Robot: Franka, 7 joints.
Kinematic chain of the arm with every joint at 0, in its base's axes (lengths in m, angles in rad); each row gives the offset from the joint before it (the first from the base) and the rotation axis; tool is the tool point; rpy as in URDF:
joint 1: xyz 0 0 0.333 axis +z
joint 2: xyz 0 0 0 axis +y
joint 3: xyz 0 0 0.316 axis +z
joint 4: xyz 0.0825 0 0 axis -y
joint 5: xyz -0.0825 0 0.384 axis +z
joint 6: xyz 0 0 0 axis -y
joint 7: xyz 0.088 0 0 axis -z
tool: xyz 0 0 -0.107 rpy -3.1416 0 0
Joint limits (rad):
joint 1: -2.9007..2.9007
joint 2: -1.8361..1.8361
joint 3: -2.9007..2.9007
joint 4: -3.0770..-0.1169
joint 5: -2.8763..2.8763
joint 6: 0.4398..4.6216
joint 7: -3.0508..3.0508
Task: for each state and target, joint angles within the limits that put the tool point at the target. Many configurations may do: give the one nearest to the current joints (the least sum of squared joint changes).
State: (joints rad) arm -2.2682 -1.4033 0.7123 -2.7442 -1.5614 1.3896 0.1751
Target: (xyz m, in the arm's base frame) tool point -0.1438 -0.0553 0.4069
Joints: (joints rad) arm -2.4603 -1.0842 0.4452 -3.0770 -0.8340 1.0805 0.1751
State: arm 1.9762 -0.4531 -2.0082 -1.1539 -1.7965 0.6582 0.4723
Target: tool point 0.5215 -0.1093 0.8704
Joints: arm 2.2797 -0.3489 -1.8276 -1.0199 -1.9689 1.1305 0.4723
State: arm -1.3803 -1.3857 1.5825 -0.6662 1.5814 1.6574 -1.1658
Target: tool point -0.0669 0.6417 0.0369
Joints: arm -0.9415 -1.6254 1.9298 -1.0200 1.3708 1.0130 -1.1658
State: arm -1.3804 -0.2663 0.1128 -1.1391 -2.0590 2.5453 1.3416
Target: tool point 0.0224 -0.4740 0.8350
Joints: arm -1.5079 -0.3170 -0.0501 -1.6782 -2.0936 2.6459 1.3416
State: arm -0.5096 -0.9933 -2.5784 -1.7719 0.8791 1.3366 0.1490
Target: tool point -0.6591 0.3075 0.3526
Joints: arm -0.8365 -0.8137 -2.7408 -1.2243 0.9821 1.5996 0.1490
